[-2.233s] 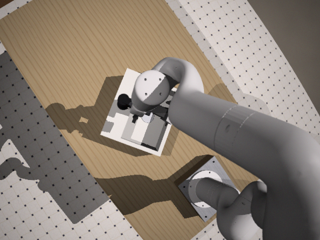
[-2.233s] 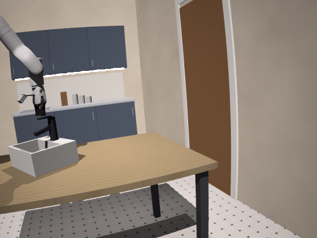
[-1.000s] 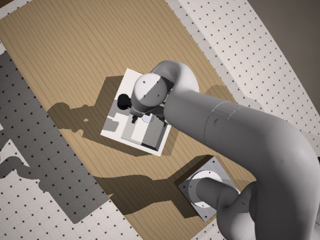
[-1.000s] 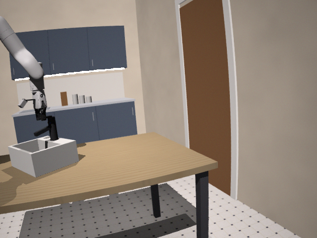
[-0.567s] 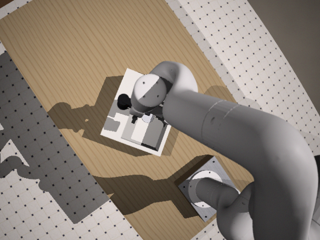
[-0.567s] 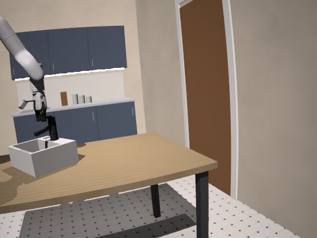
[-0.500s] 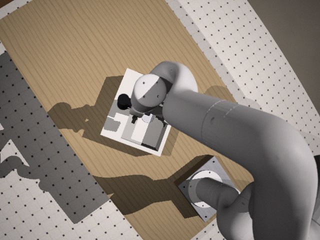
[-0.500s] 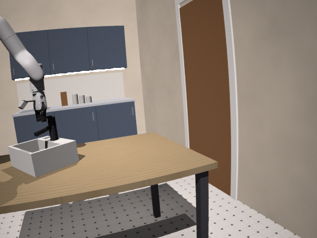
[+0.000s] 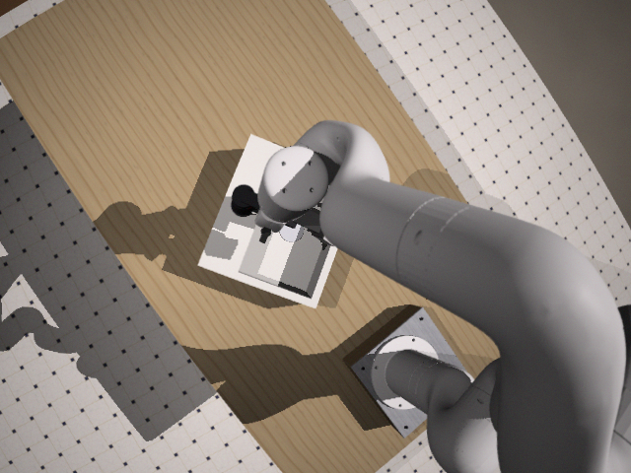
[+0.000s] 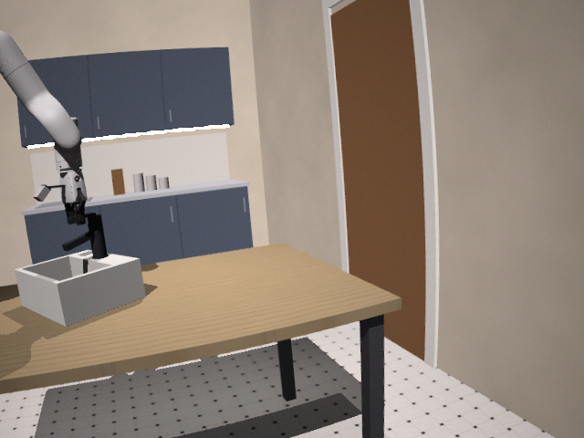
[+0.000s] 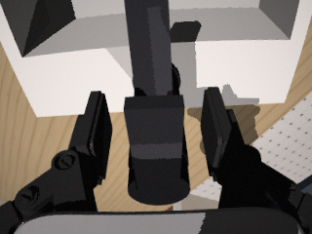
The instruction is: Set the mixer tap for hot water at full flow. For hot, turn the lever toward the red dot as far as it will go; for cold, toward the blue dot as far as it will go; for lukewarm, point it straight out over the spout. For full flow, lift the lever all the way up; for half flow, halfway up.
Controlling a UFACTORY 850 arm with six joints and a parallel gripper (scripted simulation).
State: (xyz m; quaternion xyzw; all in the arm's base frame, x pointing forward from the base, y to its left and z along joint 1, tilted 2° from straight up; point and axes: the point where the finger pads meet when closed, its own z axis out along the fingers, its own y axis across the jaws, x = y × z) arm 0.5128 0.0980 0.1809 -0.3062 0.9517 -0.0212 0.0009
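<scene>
The black lever lies 20 mm ahead of my hand and 10 mm to the left of it. The rest, counted from my hand: white sink basin 40 mm behind, 30 mm to the right, 230 mm below.
</scene>
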